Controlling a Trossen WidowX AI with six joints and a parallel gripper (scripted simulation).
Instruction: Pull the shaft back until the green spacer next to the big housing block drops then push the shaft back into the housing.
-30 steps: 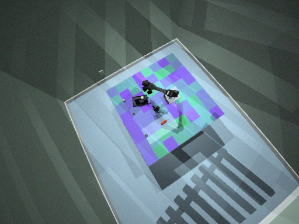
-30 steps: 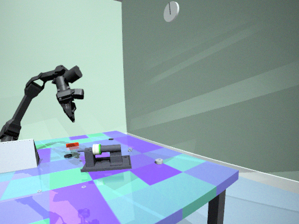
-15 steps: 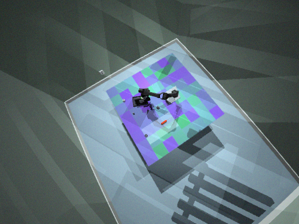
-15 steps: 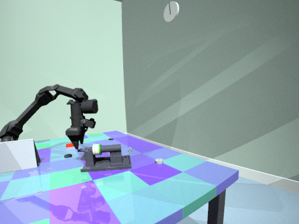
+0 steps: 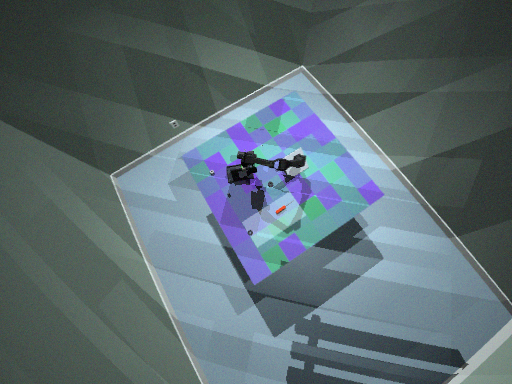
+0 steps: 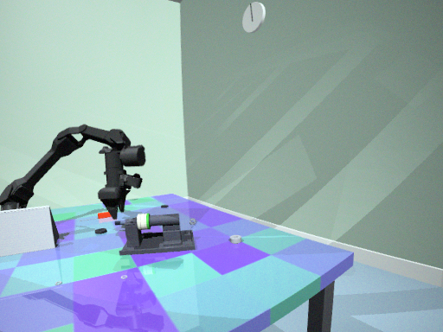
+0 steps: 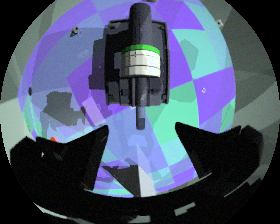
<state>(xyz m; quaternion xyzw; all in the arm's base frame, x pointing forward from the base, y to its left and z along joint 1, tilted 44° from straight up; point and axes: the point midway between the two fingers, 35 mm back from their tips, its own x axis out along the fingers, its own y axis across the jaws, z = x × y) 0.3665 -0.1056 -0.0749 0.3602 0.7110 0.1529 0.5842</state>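
Right now my gripper tip is 60 mm short of the shaft, 30 mm above it and 20 mm to the left of it. Also, from my gripper tip: black ring: 190 mm to the left, 100 mm below, 70 mm behind; then white spacer: 70 mm ahead, 30 mm to the right, 30 mm below; then green spacer: 90 mm ahead, 30 mm to the right, 30 mm below.
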